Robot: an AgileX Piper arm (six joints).
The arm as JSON. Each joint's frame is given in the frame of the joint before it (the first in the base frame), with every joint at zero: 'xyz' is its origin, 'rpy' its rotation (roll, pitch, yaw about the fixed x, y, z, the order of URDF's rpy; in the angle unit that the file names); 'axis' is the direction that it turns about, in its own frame. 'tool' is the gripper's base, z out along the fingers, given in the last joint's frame.
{
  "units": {
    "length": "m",
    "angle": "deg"
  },
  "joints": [
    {
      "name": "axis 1",
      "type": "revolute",
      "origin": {
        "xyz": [
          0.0,
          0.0,
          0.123
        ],
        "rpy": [
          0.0,
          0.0,
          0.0
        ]
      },
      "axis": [
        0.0,
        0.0,
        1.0
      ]
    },
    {
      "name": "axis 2",
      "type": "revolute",
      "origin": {
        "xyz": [
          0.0,
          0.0,
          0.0
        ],
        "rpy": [
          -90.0,
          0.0,
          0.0
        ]
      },
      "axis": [
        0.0,
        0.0,
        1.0
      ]
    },
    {
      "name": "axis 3",
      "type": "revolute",
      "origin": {
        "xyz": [
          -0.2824,
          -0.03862,
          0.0
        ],
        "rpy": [
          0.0,
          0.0,
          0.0
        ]
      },
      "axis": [
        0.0,
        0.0,
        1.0
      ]
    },
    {
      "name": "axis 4",
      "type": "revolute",
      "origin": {
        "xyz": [
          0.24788,
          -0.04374,
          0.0
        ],
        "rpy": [
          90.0,
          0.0,
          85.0
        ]
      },
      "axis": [
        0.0,
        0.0,
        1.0
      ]
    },
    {
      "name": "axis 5",
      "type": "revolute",
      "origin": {
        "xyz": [
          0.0,
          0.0,
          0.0
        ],
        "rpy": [
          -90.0,
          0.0,
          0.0
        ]
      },
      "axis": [
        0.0,
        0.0,
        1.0
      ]
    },
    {
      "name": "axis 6",
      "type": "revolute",
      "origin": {
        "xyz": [
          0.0,
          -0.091,
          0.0
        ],
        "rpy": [
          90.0,
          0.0,
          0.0
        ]
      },
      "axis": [
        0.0,
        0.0,
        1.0
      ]
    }
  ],
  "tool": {
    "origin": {
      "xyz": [
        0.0,
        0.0,
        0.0
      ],
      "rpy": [
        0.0,
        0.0,
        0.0
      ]
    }
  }
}
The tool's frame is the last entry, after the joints.
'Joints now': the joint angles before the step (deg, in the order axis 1, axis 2, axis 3, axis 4, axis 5, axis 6). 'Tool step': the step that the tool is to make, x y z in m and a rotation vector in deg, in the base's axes. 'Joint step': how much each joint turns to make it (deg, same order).
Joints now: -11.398 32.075 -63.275 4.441 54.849 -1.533
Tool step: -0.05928 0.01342 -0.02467 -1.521 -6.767 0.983
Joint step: -0.001 -14.380 6.357 1.036 1.158 -0.914
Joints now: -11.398 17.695 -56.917 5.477 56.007 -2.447
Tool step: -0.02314 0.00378 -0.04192 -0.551 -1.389 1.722
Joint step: 1.701 -10.489 8.813 -0.056 0.229 -0.238
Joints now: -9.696 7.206 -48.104 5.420 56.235 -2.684
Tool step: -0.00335 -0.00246 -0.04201 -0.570 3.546 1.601
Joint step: 2.465 -6.651 8.144 -1.377 1.937 -0.001
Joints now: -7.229 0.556 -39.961 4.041 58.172 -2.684
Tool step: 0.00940 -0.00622 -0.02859 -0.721 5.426 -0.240
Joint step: 2.164 -1.629 5.790 -3.154 1.117 1.112
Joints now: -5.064 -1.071 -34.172 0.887 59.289 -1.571
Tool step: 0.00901 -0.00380 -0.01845 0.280 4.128 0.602
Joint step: 2.331 -0.001 3.855 -1.872 0.285 1.573
